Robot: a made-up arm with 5 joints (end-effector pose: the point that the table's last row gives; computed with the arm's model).
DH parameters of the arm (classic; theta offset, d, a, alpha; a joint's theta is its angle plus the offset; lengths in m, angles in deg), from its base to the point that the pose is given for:
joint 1: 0 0.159 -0.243 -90
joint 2: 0 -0.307 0.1 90
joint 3: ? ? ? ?
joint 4: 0 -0.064 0.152 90
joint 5: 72.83 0 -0.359 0
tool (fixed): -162.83 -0.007 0 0
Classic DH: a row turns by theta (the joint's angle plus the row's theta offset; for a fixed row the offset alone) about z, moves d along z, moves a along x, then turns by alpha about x.
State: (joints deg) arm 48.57 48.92 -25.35 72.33 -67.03
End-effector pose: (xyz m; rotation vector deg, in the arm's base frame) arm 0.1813 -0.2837 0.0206 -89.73 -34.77 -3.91
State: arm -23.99 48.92 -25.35 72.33 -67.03
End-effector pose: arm -0.2163 -0.2580 0.0206 -98.72 26.64 -57.58
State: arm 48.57 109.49 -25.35 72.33 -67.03
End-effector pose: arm 0.0510 -0.4314 -0.0399 -124.70 -3.05 44.45
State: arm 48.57 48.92 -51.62 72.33 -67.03
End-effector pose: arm 0.2064 -0.3216 0.0342 -107.66 -33.81 -25.66
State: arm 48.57 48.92 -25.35 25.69 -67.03
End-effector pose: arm 0.1846 -0.4425 -0.0137 -63.89 -1.04 -29.21
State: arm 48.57 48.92 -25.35 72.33 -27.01
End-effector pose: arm 0.2725 -0.2792 -0.2075 -97.36 -1.99 26.15
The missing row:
joint 3: 90 -0.171 0.098 -90
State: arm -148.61 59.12 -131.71 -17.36 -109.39
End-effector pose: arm 0.1985 0.3263 -0.1052 40.57 -24.50 -22.17
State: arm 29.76 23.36 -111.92 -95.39 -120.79
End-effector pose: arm 0.0039 -0.1836 -0.1895 -98.18 -25.30 134.03
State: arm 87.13 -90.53 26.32 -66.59 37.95
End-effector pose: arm -0.0797 -0.3254 0.5209 -69.63 56.84 -135.58
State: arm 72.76 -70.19 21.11 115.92 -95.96
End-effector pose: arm 0.0954 -0.2881 0.1254 54.96 -121.06 -71.64
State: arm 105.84 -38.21 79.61 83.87 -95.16
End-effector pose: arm 0.4155 -0.1261 0.1748 102.54 -76.73 46.70
